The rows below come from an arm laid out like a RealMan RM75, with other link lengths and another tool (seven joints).
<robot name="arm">
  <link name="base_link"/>
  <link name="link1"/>
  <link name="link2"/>
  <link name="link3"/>
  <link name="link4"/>
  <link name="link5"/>
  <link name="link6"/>
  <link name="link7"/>
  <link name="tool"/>
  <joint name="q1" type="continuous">
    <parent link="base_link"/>
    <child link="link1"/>
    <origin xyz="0 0 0.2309" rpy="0 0 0"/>
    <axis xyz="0 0 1"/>
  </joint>
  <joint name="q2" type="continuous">
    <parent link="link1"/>
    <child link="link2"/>
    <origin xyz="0 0 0" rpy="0 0 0"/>
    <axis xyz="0 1 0"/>
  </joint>
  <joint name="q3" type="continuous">
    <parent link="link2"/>
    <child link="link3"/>
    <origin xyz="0 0 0.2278" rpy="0 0 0"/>
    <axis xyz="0 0 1"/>
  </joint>
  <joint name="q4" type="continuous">
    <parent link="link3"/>
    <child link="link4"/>
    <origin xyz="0 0 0" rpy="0 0 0"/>
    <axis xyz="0 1 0"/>
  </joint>
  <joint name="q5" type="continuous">
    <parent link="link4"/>
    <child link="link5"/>
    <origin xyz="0 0 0.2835" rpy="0 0 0"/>
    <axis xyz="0 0 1"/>
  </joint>
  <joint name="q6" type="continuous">
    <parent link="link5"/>
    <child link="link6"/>
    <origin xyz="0 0 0" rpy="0 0 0"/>
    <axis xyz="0 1 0"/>
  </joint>
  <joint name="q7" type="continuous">
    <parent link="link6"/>
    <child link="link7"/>
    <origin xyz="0 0 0.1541" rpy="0 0 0"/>
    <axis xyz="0 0 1"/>
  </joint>
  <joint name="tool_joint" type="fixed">
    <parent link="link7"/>
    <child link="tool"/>
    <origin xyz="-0.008 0.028 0.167" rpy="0 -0.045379 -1.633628"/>
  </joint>
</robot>
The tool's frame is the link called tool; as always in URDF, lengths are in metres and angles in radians. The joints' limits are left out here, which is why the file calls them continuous.
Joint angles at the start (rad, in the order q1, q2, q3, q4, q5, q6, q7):
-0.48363, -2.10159, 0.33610, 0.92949, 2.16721, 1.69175, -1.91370
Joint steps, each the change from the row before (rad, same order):
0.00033, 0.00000, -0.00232, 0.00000, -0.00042, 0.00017, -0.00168
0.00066, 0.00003, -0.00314, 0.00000, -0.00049, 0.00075, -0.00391
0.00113, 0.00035, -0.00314, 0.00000, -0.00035, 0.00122, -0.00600
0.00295, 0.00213, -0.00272, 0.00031, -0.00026, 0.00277, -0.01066
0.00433, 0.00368, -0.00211, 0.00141, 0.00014, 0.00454, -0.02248
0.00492, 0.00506, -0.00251, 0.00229, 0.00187, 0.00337, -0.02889
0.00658, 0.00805, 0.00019, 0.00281, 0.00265, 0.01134, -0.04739
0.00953, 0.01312, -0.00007, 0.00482, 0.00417, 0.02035, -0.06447
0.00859, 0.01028, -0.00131, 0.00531, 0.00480, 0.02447, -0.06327
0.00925, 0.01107, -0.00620, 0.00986, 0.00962, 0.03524, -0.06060
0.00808, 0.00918, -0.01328, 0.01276, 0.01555, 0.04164, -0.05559
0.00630, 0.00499, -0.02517, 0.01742, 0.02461, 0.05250, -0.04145
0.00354, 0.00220, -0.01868, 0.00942, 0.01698, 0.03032, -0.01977
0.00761, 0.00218, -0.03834, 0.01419, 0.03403, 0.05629, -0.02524
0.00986, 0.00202, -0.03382, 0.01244, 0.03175, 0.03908, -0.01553
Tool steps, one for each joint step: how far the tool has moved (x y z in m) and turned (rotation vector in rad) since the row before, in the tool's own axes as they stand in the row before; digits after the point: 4 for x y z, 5 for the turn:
0.0003, 0.0004, -0.0005, -0.00243, 0.00071, -0.00265
0.0003, 0.0004, -0.0008, -0.00309, 0.00066, -0.00538
0.0003, 0.0003, -0.0010, -0.00287, 0.00082, -0.00765
0.0007, 0.0001, -0.0021, -0.00200, 0.00199, -0.01221
0.0008, 0.0002, -0.0031, -0.00103, 0.00301, -0.02306
0.0019, 0.0005, -0.0039, -0.00084, 0.00687, -0.02871
0.0004, -0.0004, -0.0051, 0.00486, 0.00320, -0.04560
0.0000, -0.0007, -0.0081, 0.00898, 0.00370, -0.06082
-0.0016, -0.0020, -0.0072, 0.01097, -0.00077, -0.06121
-0.0025, -0.0037, -0.0094, 0.01593, -0.00119, -0.05820
-0.0028, -0.0053, -0.0101, 0.01795, -0.00099, -0.05564
-0.0035, -0.0082, -0.0111, 0.02095, -0.00302, -0.04649
-0.0012, -0.0053, -0.0067, 0.01027, -0.00061, -0.02631
-0.0015, -0.0117, -0.0120, 0.01813, -0.00271, -0.04522
0.0023, -0.0094, -0.0109, 0.00780, 0.00681, -0.03778

